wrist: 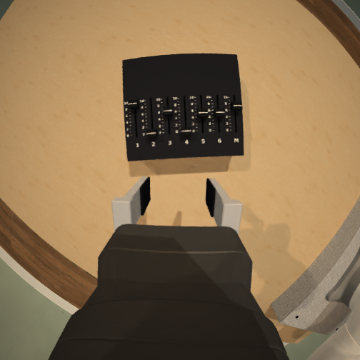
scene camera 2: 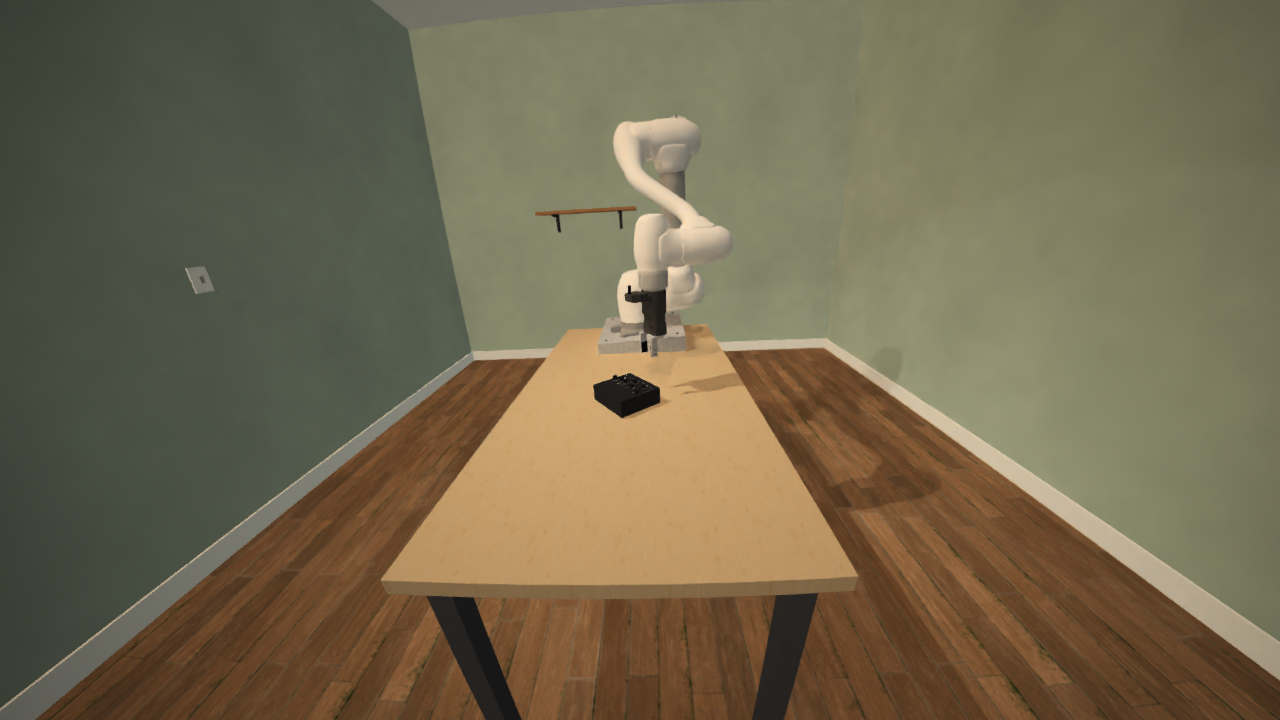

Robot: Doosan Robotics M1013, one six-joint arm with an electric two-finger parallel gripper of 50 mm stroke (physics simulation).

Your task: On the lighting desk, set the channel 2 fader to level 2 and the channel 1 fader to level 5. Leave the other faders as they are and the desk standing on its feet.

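Pixels of known places: gripper, fingertip midpoint: (scene camera 2: 649, 354); arm's base at its link origin: (scene camera 2: 638, 329).
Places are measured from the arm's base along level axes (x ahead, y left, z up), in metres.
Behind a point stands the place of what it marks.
The black lighting desk (scene camera 2: 626, 394) @[x 0.661, y -0.096, z -0.013 m] (wrist: 180, 75) stands upright on the table; its feet are hidden. In the wrist view the channel 1 fader (wrist: 132, 104) is near the top of its slot, by the 10 mark. The channel 2 fader (wrist: 151, 134) is at the bottom, by 0. The channel 3 fader (wrist: 167, 111), channel 5 fader (wrist: 202, 114) and channel 6 fader (wrist: 220, 113) are mid-slot. The channel 4 fader (wrist: 186, 131) is at the bottom, and the M fader (wrist: 237, 107) is high. My gripper (scene camera 2: 648, 347) @[x 0.564, y -0.013, z 0.075 m] (wrist: 177, 189) is open and empty, above the table, off the desk's numbered edge.
The wooden table (scene camera 2: 626, 501) @[x 1.042, y -0.122, z -0.068 m] (wrist: 60, 125) carries the desk. The robot's grey base plate (scene camera 2: 617, 343) @[x 0.138, y -0.106, z -0.019 m] (wrist: 312, 295) stands at the table's far end, behind the gripper in the scene view. A wall shelf (scene camera 2: 586, 211) hangs on the back wall.
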